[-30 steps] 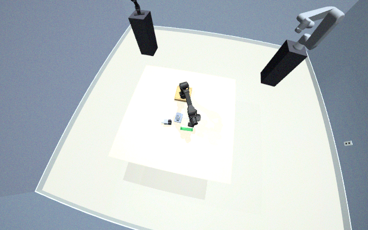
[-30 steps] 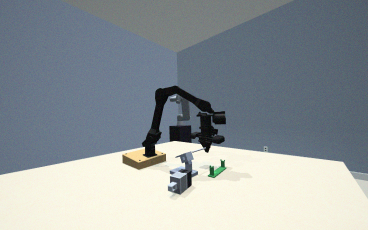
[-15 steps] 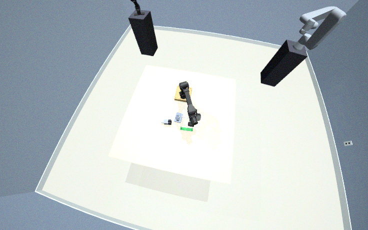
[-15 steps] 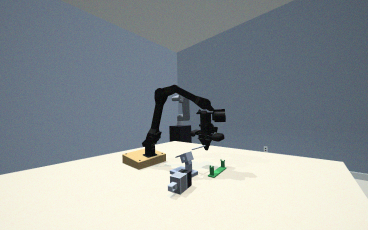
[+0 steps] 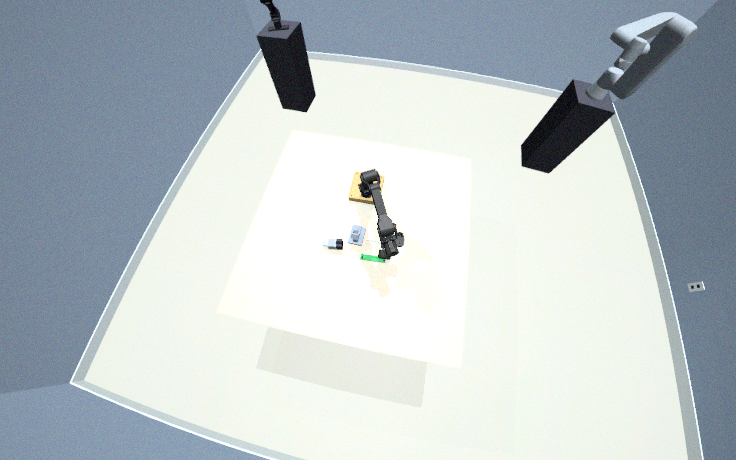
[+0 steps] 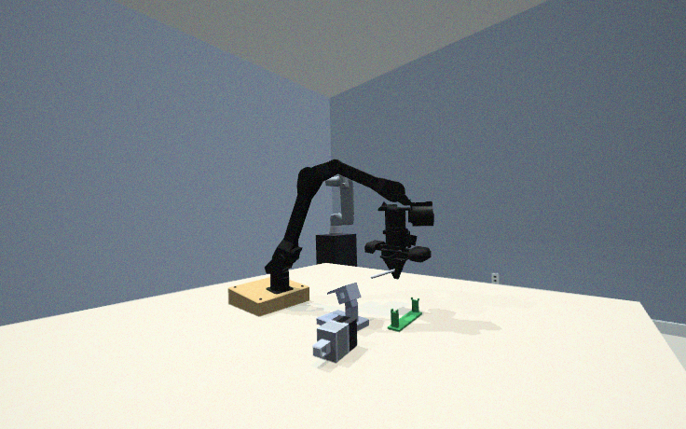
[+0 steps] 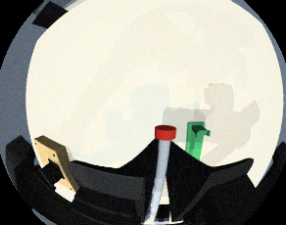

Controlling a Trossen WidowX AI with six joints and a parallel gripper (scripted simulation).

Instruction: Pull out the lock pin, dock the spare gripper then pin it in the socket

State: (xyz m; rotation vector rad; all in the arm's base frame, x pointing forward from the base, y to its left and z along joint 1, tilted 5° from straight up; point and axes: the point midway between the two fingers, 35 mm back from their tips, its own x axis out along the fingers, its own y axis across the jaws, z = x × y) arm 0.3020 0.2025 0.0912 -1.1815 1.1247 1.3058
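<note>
Right now the green cradle is 7 cm ahead of my gripper tip, 6 cm to the right of it and 6 cm below it. Round my gripper tip: grey mount: 18 cm to the right, 4 cm below, 3 cm behind; spare gripper: 30 cm to the right, 6 cm below, 6 cm ahead.
</note>
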